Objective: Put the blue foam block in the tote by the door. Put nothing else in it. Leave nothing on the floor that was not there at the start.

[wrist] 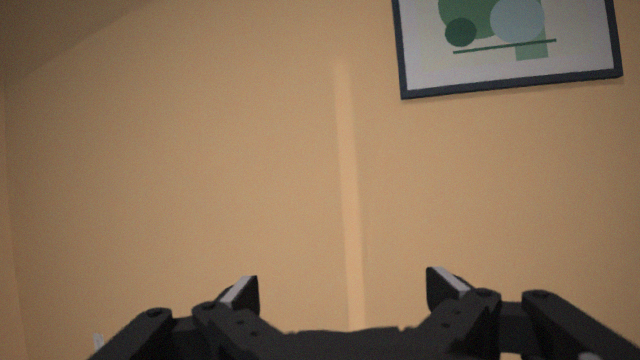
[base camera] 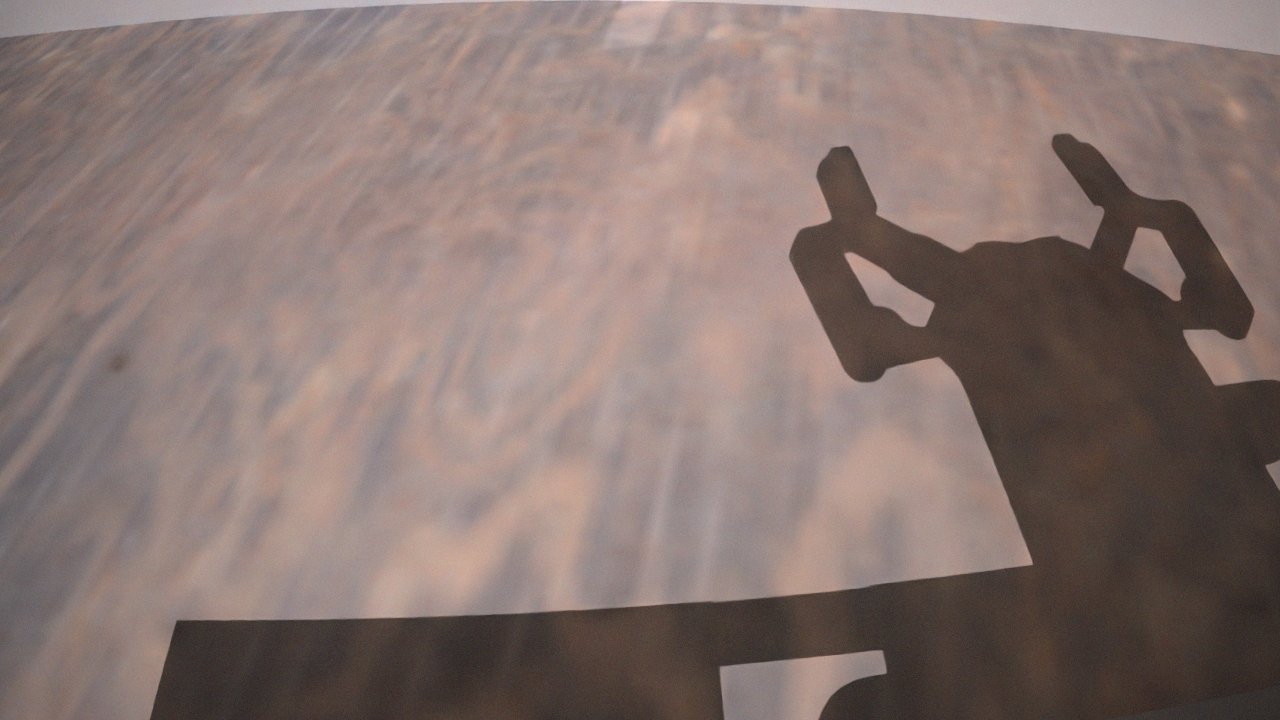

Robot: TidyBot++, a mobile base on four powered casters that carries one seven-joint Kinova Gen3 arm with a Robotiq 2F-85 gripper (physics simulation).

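Frame: origin at the arm's base, x left, y down, z back, level; centimetres.
Seen in the pictures: gripper, fingertip midpoint: [wrist: 342,290].
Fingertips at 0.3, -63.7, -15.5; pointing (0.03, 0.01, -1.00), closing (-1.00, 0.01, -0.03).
Note:
A point is followed by its place in that frame, as x, y, z.
My gripper [wrist: 342,290] @(0.3, -63.7, -15.5) is open, with its two fingers wide apart at the bottom of the wrist view and the tan wall behind them. No object shows between the fingers. The blue foam block, the tote and the door do not show in either view.
In the wrist view a framed picture [wrist: 500,87] @(-42.6, -89.5, -76.5) hangs on the tan wall [wrist: 200,175] @(48.2, -73.2, -100.7) at upper right. In the base camera view the wooden floor [base camera: 447,358] @(12.1, 39.7, -40.9) runs to a pale wall [base camera: 268,7] @(41.9, 39.0, -97.9) at the top. Shadows of the base, the arm and the open gripper lie on the floor.

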